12 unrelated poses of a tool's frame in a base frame.
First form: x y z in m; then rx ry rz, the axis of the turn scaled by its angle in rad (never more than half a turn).
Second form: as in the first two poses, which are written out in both.
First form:
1: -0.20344 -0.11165 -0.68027 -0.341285 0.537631 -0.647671
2: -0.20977 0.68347 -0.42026 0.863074 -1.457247 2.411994
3: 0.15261 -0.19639 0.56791 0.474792 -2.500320 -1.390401
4: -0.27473 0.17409 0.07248 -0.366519 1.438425 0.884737
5: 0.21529 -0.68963 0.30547 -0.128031 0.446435 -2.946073
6: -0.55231 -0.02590 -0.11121 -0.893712 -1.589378 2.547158
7: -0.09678 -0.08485 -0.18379 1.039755 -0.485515 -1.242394
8: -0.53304 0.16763 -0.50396 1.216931 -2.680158 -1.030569
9: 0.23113 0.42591 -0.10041 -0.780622 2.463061 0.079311
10: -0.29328 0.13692 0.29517 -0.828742 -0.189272 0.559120
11: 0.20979 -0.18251 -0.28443 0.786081 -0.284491 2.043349
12: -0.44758 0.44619 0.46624 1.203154 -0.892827 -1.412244
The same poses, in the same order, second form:
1: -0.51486 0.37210 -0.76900 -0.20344 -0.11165 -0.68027
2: -1.13635 -0.60688 -2.98414 -0.20977 0.68347 -0.42026
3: 2.11601 -0.05155 -2.73725 0.15261 -0.19639 0.56791
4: 1.09354 1.24603 1.90470 -0.27473 0.17409 0.07248
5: -0.30596 -0.06059 -2.97115 0.21529 -0.68963 0.30547
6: -1.19939 0.47729 2.80083 -0.55231 -0.02590 -0.11121
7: 1.05115 0.22273 -1.25467 -0.09678 -0.08485 -0.18379
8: 2.50567 0.24048 -2.36865 -0.53304 0.16763 -0.50396
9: -3.01775 0.54742 -2.49295 0.23113 0.42591 -0.10041
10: -0.83689 0.05414 0.57068 -0.29328 0.13692 0.29517
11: 0.12387 -0.68043 2.10023 0.20979 -0.18251 -0.28443
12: 1.34179 0.20728 -1.53742 -0.44758 0.44619 0.46624
